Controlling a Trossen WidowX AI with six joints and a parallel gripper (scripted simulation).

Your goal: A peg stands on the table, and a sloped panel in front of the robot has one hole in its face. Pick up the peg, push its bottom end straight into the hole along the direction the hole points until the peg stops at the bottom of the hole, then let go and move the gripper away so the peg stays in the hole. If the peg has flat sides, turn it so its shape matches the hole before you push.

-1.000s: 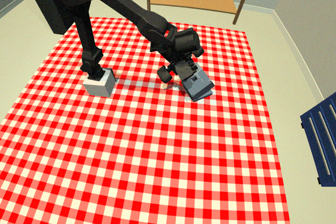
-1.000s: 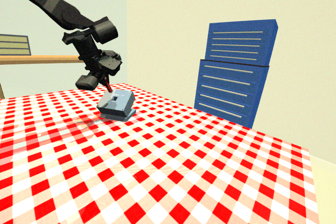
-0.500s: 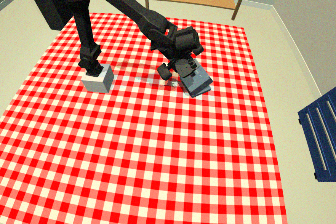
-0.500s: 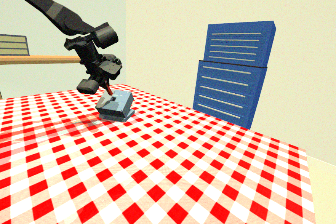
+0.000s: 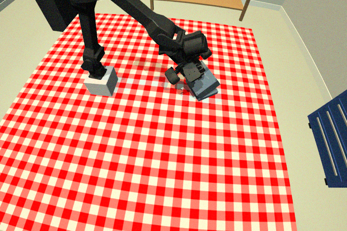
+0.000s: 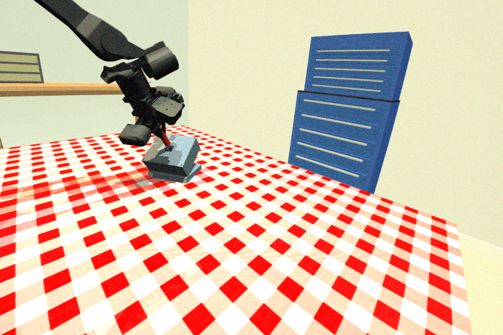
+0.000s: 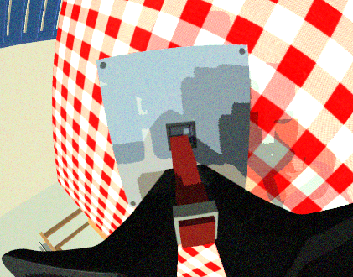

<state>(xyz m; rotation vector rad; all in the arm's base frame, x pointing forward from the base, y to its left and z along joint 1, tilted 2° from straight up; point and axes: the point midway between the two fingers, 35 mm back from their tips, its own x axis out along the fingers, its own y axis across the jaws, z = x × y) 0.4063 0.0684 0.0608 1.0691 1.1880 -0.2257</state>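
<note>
Right now my gripper tip is 7 cm above the grey sloped panel, 3 cm to the right of it and 3 cm short of it. The rest, counted from my gripper tip: dark red square peg (1 cm to the right, 1 cm behind, 1 cm above).
</note>
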